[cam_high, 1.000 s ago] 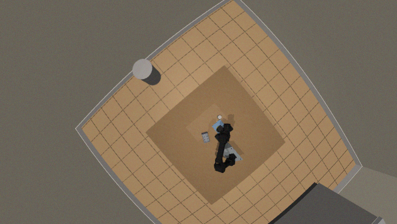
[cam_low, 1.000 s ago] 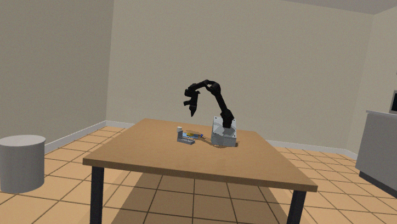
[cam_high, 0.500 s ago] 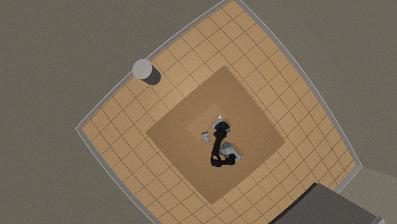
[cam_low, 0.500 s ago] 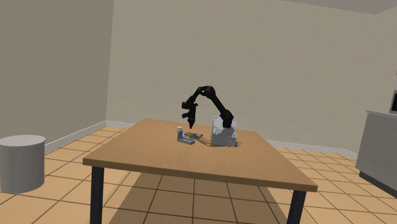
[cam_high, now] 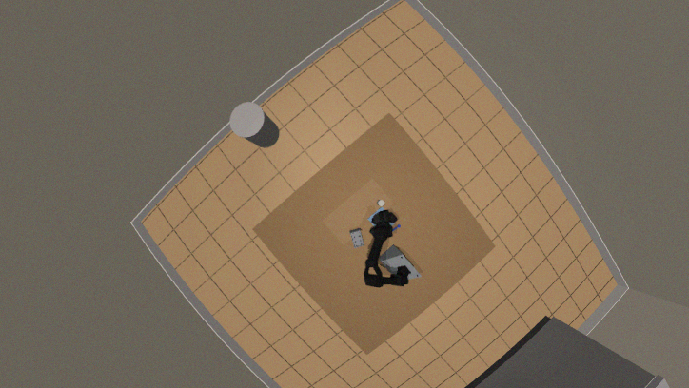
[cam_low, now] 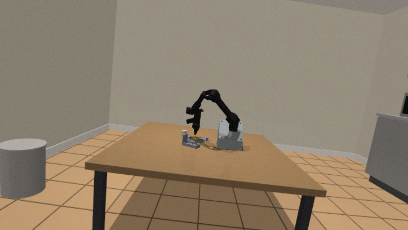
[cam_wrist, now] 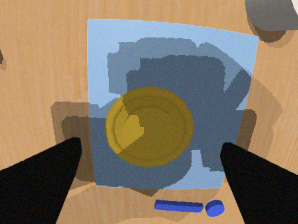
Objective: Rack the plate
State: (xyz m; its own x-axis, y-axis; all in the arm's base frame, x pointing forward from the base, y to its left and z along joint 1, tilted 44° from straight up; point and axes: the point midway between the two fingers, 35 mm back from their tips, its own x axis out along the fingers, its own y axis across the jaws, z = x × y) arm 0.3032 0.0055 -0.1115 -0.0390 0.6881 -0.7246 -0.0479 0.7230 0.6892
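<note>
The yellow plate is 40 mm below my gripper tip and 10 mm behind it. From my gripper tip the other things lie so: blue spoon: 110 mm behind, 70 mm to the right, 50 mm below; then white cup: 100 mm ahead, 90 mm to the right, 30 mm below; then light blue mat: 50 mm below, 20 mm to the right.
</note>
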